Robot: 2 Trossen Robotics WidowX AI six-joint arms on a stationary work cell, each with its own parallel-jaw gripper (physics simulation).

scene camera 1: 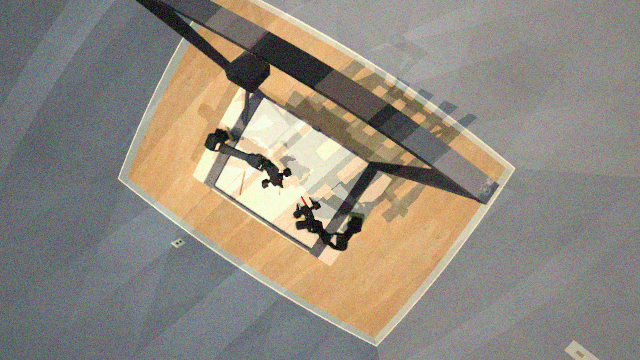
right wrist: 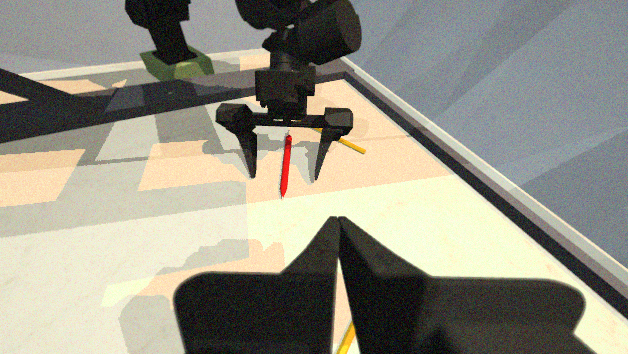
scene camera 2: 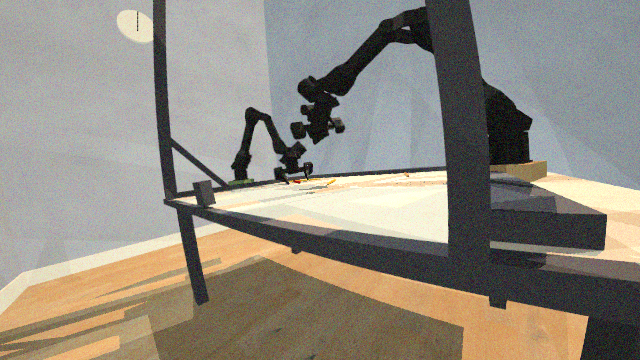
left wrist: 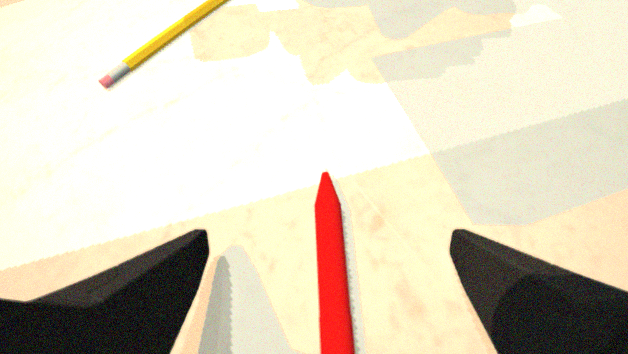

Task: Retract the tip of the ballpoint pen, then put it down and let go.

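Seen in the pictures: left gripper, between the fingertips: [scene camera 1: 303, 200] [right wrist: 284, 179] [scene camera 2: 298, 181] [left wrist: 330, 241]; right gripper, between the fingertips: [scene camera 1: 283, 187] [right wrist: 336, 224] [scene camera 2: 314, 143]; left arm's base, origin of its link: [scene camera 1: 355, 221] [right wrist: 175, 55] [scene camera 2: 241, 179]; right arm's base, origin of its link: [scene camera 1: 223, 136] [scene camera 2: 508, 163].
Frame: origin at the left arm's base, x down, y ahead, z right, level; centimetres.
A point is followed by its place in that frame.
The red ballpoint pen [scene camera 1: 303, 200] @(x 2.9, y 37.6, z 5.7 cm) [scene camera 2: 297, 181] @(x 3.0, y 37.3, z 5.6 cm) [left wrist: 332, 270] @(x 2.8, y 37.2, z 5.0 cm) [right wrist: 286, 162] @(x 2.8, y 36.1, z 3.5 cm) lies flat on the table. In the left wrist view its tapered end points up the picture and its other end is out of view; whether the tip is out is too small to tell. My left gripper [left wrist: 330, 241] @(x 3.2, y 38.0, z 5.9 cm) [right wrist: 284, 179] @(x 3.2, y 38.0, z 5.9 cm) is open, pointing down close to the table, with one finger on each side of the pen and a gap on both sides. My right gripper [scene camera 2: 316, 142] @(x -11.5, y 50.2, z 14.2 cm) [right wrist: 336, 224] @(x -11.5, y 50.2, z 14.2 cm) is shut and empty, high above the table and apart from the pen.
A yellow pencil [left wrist: 170, 36] @(x 3.4, y 55.1, z 11.2 cm) lies beyond the pen in the left wrist view, and part of it shows below the right fingers [right wrist: 346, 340]. Another yellow pencil [right wrist: 354, 145] @(x 3.1, y 41.5, z -8.0 cm) lies beside the left gripper. A thin brown stick [scene camera 1: 242, 183] @(x 3.4, y 82.6, z 7.8 cm) lies near the table's left end.
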